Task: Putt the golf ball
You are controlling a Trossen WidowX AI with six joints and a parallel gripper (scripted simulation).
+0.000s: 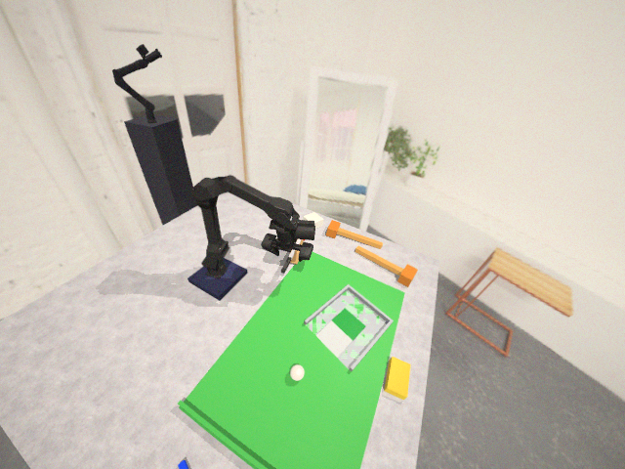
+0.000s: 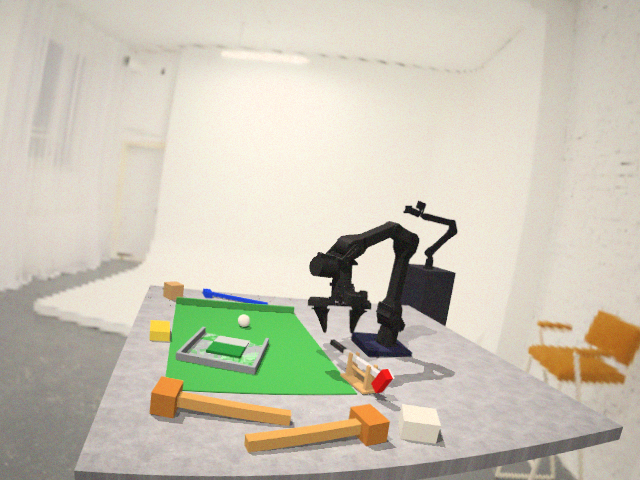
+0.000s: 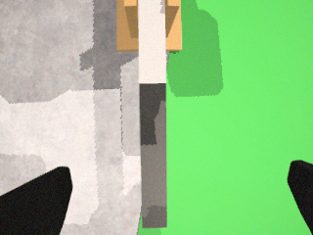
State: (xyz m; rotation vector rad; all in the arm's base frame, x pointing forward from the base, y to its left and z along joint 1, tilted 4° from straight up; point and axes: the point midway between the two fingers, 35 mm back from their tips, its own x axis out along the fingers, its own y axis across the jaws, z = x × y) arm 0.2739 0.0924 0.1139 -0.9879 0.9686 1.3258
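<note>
Now: the red putter 110 mm to the left of my gripper tip, 50 mm below it and 10 mm behind it. The rest, counted from my gripper tip: wooden stool: 130 mm to the left, 70 mm below, 10 mm behind; white cube: 380 mm to the left, 80 mm below; green mat: 230 mm to the right, 190 mm ahead, 100 mm below.
</note>
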